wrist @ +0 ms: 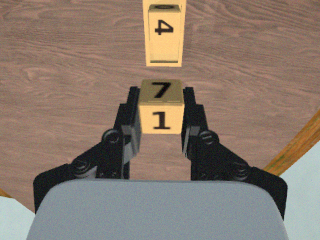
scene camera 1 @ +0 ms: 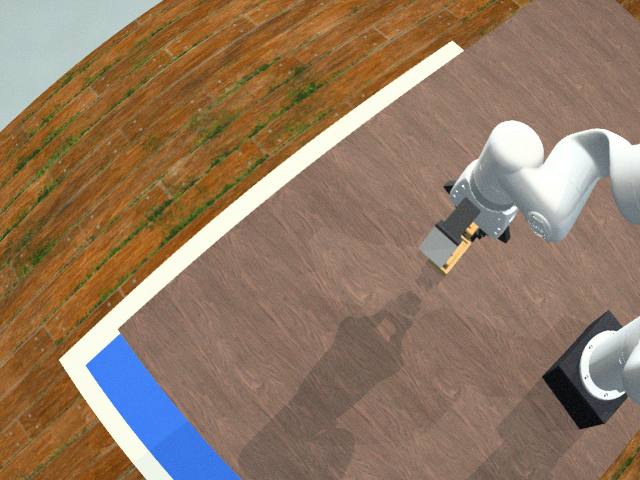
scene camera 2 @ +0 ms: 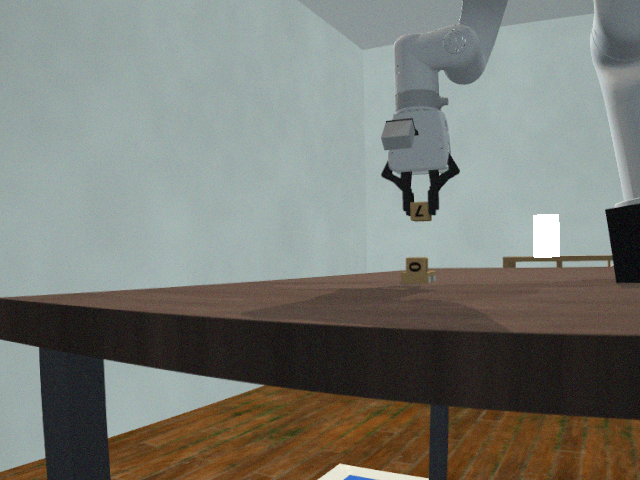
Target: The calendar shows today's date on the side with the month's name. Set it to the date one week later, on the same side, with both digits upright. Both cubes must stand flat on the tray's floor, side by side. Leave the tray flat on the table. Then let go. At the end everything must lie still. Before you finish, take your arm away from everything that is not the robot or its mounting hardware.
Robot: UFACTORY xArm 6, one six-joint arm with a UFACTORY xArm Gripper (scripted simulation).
Labels:
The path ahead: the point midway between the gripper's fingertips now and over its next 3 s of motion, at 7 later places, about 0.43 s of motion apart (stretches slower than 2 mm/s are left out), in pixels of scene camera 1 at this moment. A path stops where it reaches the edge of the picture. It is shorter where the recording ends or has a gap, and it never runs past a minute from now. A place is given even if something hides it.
My gripper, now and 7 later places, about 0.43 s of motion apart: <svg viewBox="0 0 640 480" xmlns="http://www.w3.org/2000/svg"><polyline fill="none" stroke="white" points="468,227 464,233 460,237 460,237 458,239 458,241 457,241 457,242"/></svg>

